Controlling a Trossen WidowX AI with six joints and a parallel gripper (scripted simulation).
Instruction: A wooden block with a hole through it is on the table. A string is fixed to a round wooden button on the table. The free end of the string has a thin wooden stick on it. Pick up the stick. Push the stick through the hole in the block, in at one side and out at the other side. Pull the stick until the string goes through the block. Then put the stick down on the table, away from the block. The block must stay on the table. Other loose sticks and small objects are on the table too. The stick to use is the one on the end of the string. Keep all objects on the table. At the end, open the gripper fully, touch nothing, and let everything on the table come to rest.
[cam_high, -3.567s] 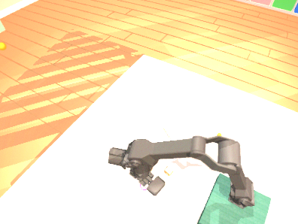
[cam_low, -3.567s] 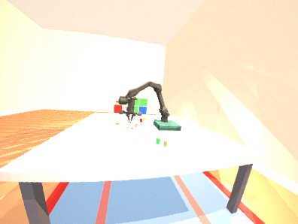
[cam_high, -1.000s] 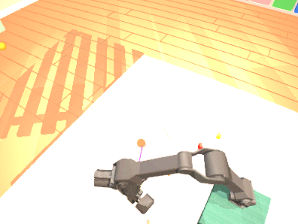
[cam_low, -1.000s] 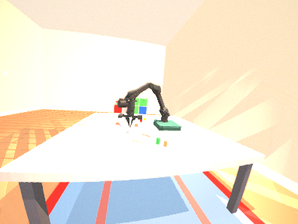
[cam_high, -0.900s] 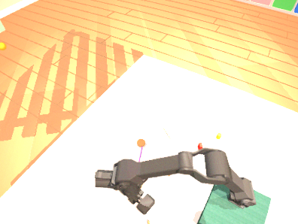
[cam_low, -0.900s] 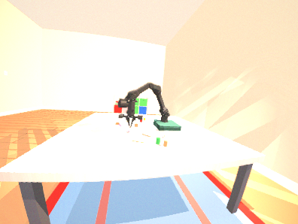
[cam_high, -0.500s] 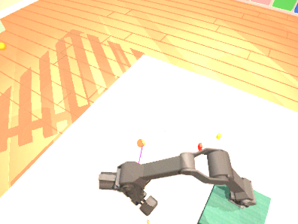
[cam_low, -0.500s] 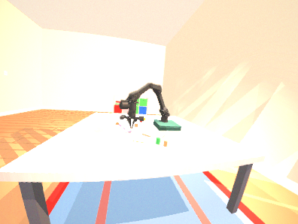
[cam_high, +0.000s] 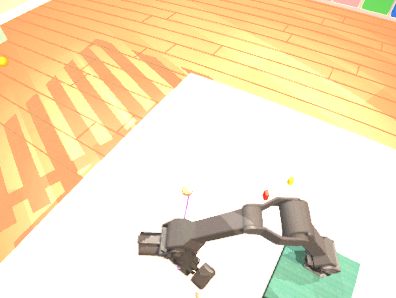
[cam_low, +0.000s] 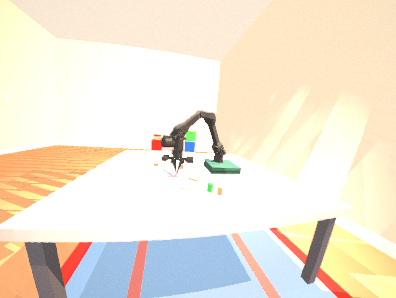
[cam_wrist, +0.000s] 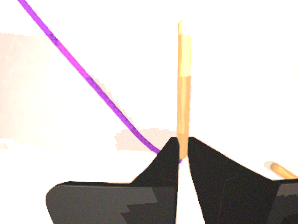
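Right now my gripper tip is 170 mm to the left of the wooden block, 40 mm past it and 10 mm above it. From my gripper tip the other things lie so: round wooden button (220 mm to the right, 150 mm ahead, 10 mm below); thin wooden stick (10 mm to the right); green object (210 mm to the left, 150 mm behind).
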